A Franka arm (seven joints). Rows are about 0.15 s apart.
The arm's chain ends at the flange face. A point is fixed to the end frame.
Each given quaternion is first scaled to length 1.
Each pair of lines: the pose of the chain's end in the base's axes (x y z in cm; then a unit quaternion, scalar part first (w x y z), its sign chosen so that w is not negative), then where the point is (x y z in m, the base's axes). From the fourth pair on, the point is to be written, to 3 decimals.
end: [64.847 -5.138 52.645 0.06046 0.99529 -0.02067 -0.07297]
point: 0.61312 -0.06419 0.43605
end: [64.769 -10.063 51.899 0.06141 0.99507 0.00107 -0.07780]
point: 0.61181 -0.11484 0.42901
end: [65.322 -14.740 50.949 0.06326 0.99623 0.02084 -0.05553]
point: 0.62179 -0.16307 0.41810
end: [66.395 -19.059 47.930 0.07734 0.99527 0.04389 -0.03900]
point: 0.636 -0.210 0.387
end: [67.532 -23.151 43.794 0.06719 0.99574 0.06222 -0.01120]
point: 0.653 -0.250 0.344
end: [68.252 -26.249 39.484 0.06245 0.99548 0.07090 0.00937]
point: 0.664 -0.280 0.300
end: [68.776 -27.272 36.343 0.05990 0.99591 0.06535 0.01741]
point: 0.671 -0.289 0.268
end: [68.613 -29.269 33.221 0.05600 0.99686 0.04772 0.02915]
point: 0.671 -0.308 0.237
